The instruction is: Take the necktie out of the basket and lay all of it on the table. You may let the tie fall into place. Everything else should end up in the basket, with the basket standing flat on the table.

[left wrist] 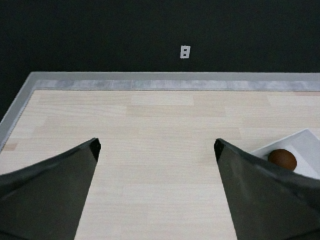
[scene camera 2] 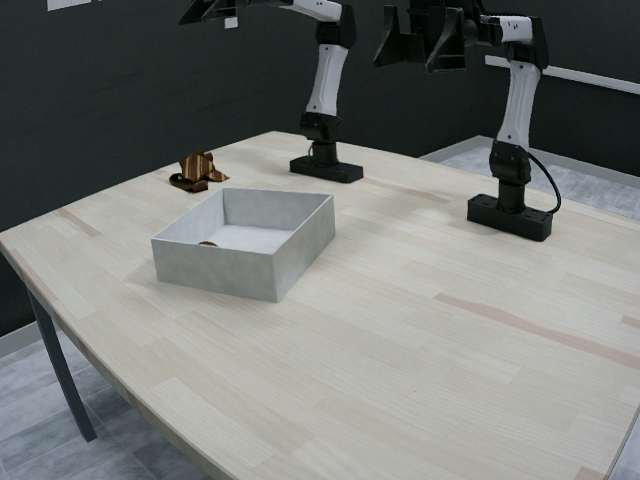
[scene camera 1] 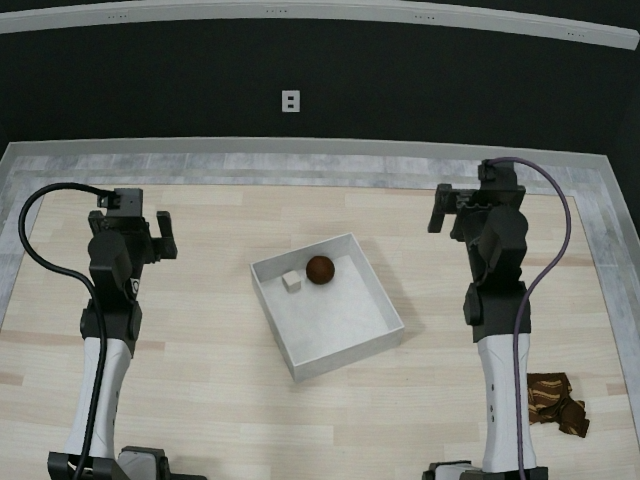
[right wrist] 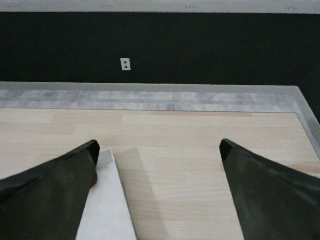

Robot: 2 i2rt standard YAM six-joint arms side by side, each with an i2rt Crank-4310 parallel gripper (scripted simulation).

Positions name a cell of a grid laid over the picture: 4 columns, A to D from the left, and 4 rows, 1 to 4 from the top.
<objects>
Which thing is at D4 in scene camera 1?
A brown striped necktie.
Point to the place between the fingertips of my left gripper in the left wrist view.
At B3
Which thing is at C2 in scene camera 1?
My right gripper.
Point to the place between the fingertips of my left gripper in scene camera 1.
A2
</objects>
